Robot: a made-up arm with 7 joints.
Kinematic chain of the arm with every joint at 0, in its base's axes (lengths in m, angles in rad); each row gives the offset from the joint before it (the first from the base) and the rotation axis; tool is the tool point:
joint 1: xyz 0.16 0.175 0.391 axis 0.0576 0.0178 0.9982
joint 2: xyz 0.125 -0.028 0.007 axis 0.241 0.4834 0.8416
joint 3: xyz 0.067 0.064 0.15 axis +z
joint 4: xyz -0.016 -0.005 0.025 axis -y
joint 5: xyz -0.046 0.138 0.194 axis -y
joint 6: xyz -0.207 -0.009 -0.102 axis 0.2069 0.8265 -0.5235
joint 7: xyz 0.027 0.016 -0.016 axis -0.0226 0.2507 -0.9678
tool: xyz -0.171 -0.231 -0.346
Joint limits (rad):
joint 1: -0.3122..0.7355
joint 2: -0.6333..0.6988
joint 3: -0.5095..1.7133
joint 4: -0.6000..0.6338
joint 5: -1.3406..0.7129
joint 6: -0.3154..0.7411
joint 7: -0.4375..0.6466
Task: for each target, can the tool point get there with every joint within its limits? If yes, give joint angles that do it. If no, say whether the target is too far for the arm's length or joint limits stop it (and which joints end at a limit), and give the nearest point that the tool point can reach.
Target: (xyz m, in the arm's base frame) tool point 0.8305 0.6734 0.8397
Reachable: no: joint limits stop it (at a limit: joint 1, joint 2, joint 3, joint 5) | nearest point 0.8000 0.5169 0.8562 | short by 0.160 m
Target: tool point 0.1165 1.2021 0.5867
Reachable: no: joint limits stop it (at a limit: joint 2, joint 3, joint 4, joint 6, joint 7) | nearest point 0.1247 1.0588 0.5960 | short by 0.144 m
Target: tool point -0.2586 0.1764 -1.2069
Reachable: no: too far | nearest point -0.0544 0.2377 -0.0158 | short by 1.210 m
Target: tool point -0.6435 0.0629 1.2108
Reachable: no: joint limits stop it (at a limit: joint 1, joint 2, joint 5, joint 7) | nearest point -0.4450 0.1158 1.0705 | short by 0.249 m
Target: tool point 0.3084 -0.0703 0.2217
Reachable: yes | joints 0.4142 0.1309 1.1041 -0.2656 0.5572 0.1332 0.3550
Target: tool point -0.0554 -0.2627 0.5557
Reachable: yes | joints 0.0963 0.4027 0.6986 -0.2414 0.2511 0.5981 0.4740
